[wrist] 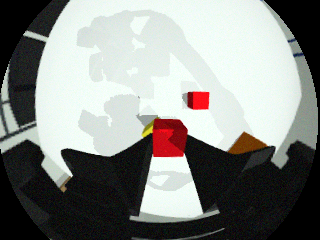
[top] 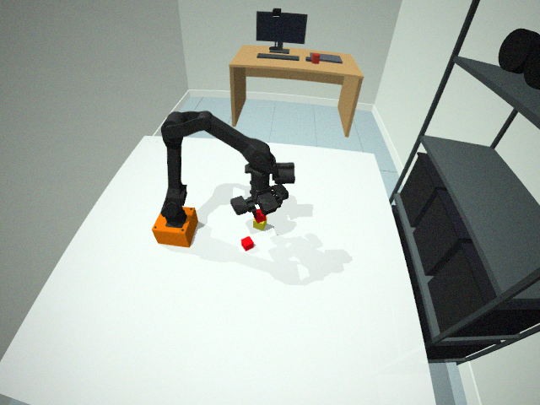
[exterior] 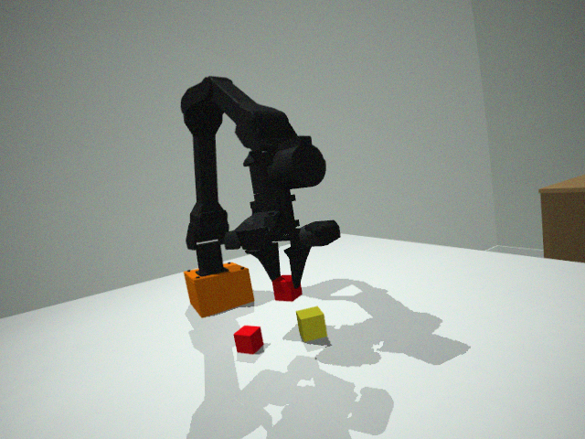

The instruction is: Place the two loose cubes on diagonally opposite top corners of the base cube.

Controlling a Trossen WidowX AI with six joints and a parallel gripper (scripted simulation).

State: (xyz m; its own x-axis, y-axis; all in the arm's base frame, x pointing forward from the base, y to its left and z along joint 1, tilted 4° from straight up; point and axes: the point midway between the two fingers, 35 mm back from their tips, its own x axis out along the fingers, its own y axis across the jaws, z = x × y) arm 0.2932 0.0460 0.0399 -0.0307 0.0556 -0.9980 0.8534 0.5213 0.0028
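The yellow base cube is 80 mm below my gripper tip and 30 mm to the left of it.
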